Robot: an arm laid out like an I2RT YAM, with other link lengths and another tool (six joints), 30 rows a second.
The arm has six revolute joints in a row. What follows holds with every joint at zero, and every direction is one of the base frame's.
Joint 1 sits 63.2 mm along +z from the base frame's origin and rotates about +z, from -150 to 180 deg.
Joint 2 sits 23.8 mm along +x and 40.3 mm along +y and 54.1 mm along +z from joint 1 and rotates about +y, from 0 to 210 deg.
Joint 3 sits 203.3 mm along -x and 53 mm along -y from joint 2 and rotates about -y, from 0 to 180 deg.
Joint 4 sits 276.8 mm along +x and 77.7 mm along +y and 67.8 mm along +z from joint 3 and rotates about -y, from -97 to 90 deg.
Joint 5 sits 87.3 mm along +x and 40 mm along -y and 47.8 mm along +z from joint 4 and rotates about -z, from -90 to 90 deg.
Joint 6 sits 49.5 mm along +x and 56.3 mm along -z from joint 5 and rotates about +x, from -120 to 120 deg.
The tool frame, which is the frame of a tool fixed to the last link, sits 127 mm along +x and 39 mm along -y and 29 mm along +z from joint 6; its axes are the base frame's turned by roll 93.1, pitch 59.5 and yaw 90 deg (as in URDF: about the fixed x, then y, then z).
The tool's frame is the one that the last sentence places.
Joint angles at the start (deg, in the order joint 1, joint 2, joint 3, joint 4, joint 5, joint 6):
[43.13, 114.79, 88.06, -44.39, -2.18, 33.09]
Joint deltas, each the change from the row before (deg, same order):
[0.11, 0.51, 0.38, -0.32, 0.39, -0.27]
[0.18, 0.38, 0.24, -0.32, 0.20, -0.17]
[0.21, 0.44, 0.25, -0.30, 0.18, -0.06]
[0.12, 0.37, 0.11, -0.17, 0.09, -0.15]
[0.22, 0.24, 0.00, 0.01, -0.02, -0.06]
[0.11, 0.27, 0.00, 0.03, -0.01, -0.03]
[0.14, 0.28, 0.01, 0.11, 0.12, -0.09]
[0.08, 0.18, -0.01, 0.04, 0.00, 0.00]
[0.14, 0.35, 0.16, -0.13, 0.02, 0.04]
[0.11, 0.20, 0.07, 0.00, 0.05, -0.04]
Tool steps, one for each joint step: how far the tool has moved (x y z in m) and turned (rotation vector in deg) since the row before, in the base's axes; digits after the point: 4 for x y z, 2 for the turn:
[0.0000, -0.0004, -0.0017, -0.63, 0.01, 0.24]
[-0.0012, 0.0001, -0.0017, -0.49, 0.16, 0.28]
[-0.0015, 0.0002, -0.0021, -0.47, 0.22, 0.21]
[-0.0011, -0.0001, -0.0023, -0.39, 0.22, 0.24]
[-0.0016, 0.0010, -0.0018, -0.16, 0.17, 0.28]
[-0.0010, 0.0003, -0.0020, -0.17, 0.17, 0.14]
[-0.0006, 0.0005, -0.0018, -0.21, 0.02, 0.19]
[-0.0007, 0.0002, -0.0014, -0.10, 0.11, 0.08]
[-0.0011, 0.0004, -0.0019, -0.23, 0.22, 0.10]
[-0.0006, 0.0005, -0.0011, -0.13, 0.05, 0.13]

